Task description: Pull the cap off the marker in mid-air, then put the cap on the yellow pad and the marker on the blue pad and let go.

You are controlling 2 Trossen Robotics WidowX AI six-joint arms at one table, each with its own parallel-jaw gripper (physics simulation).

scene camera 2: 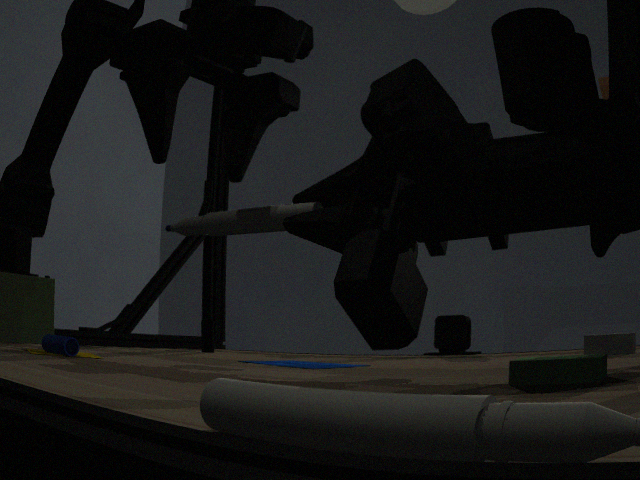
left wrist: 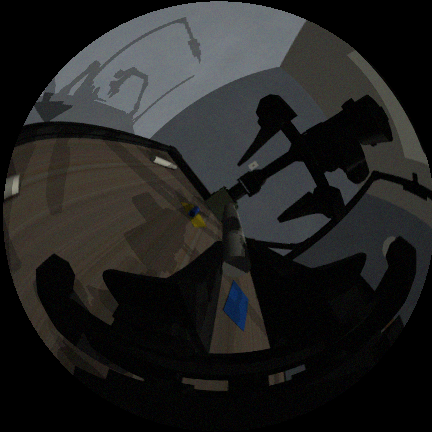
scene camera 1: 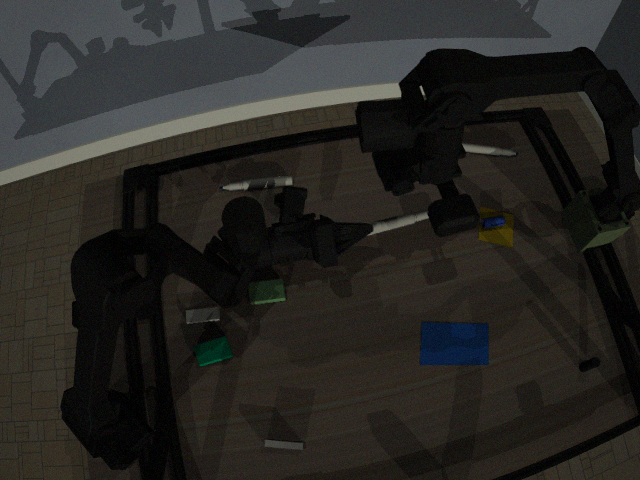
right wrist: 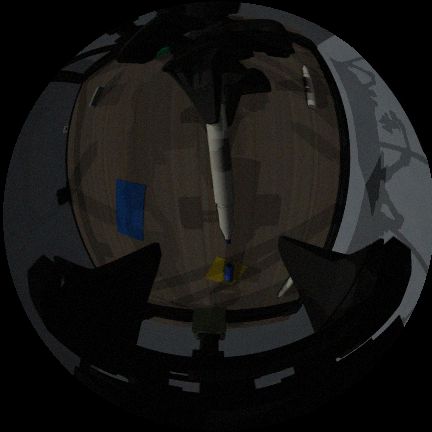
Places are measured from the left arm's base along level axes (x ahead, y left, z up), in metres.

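Pixels of known places: left gripper, between the fingertips: [scene camera 2: 290, 214] [left wrist: 234, 245] [scene camera 1: 371, 227] [right wrist: 218, 124]; right gripper, between the fingertips: [scene camera 2: 199, 173] [left wrist: 259, 193] [scene camera 1: 430, 204] [right wrist: 219, 246]; left arm's base, origin of its link: [scene camera 1: 111, 429]; right arm's base, origin of its link: [scene camera 2: 11, 275] [left wrist: 230, 195] [scene camera 1: 605, 208] [right wrist: 208, 335].
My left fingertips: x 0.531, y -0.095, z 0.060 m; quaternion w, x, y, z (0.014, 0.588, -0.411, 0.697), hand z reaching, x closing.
Observation:
For each thing: its middle in the pictures, then the offset to it from my left fingertips.
- uncapped white marker, middle of its body: [scene camera 2: 234, 222] [right wrist: 222, 177] [left wrist: 230, 221] [scene camera 1: 400, 221] dx +0.039, dy -0.028, dz -0.001 m
- blue cap, middle of its body: [scene camera 2: 60, 344] [scene camera 1: 493, 221] [right wrist: 228, 272] [left wrist: 194, 211] dx +0.221, dy -0.149, dz -0.104 m
- yellow pad, middle of its body: [scene camera 2: 62, 353] [scene camera 1: 496, 226] [right wrist: 225, 272] [left wrist: 193, 214] dx +0.223, dy -0.160, dz -0.114 m
- blue pad, middle of its body: [scene camera 2: 301, 364] [scene camera 1: 455, 344] [right wrist: 128, 210] [left wrist: 237, 303] dx -0.023, dy -0.224, dz -0.114 m
- spare marker, middle of its body: [scene camera 2: 408, 427] [scene camera 1: 255, 183] [right wrist: 308, 82] dx -0.019, dy +0.253, dz -0.105 m
- green block, middle of its body: [scene camera 2: 560, 369] [scene camera 1: 266, 291] dx -0.161, dy +0.084, dz -0.107 m
- white block, middle of its body: [scene camera 1: 202, 315] dx -0.269, dy +0.138, dz -0.108 m
- teal block, middle of its body: [scene camera 1: 213, 351] dx -0.302, dy +0.079, dz -0.107 m
- pale bar, middle of its body: [scene camera 2: 609, 344] [scene camera 1: 284, 445] [right wrist: 95, 96] dx -0.340, dy -0.117, dz -0.103 m
My left gripper [scene camera 1: 370, 227] [scene camera 2: 290, 210] [left wrist: 234, 245] [right wrist: 218, 124] is shut on the rear of the uncapped white marker [scene camera 1: 400, 223] [scene camera 2: 232, 221] [left wrist: 234, 240] [right wrist: 220, 170], holding it nearly level in mid-air. My right gripper [scene camera 2: 198, 169] [left wrist: 259, 193] [right wrist: 219, 246] is open and empty, its fingers above the marker's front part; in scene camera 1 it hides the marker's tip. The blue cap [scene camera 1: 493, 222] [scene camera 2: 60, 345] [left wrist: 194, 212] [right wrist: 229, 272] lies on its side on the yellow pad [scene camera 1: 504, 237] [scene camera 2: 93, 356] [left wrist: 198, 222] [right wrist: 215, 270]. The blue pad [scene camera 1: 453, 351] [scene camera 2: 305, 364] [left wrist: 236, 305] [right wrist: 131, 210] bears no marker.
A spare marker [scene camera 1: 261, 183] [right wrist: 309, 87] lies behind the left arm, another [scene camera 1: 488, 150] behind the right arm. A green block [scene camera 1: 267, 292], a white block [scene camera 1: 202, 315] and a teal block [scene camera 1: 213, 351] lie at the left. A pale bar [scene camera 1: 284, 444] lies near the front.

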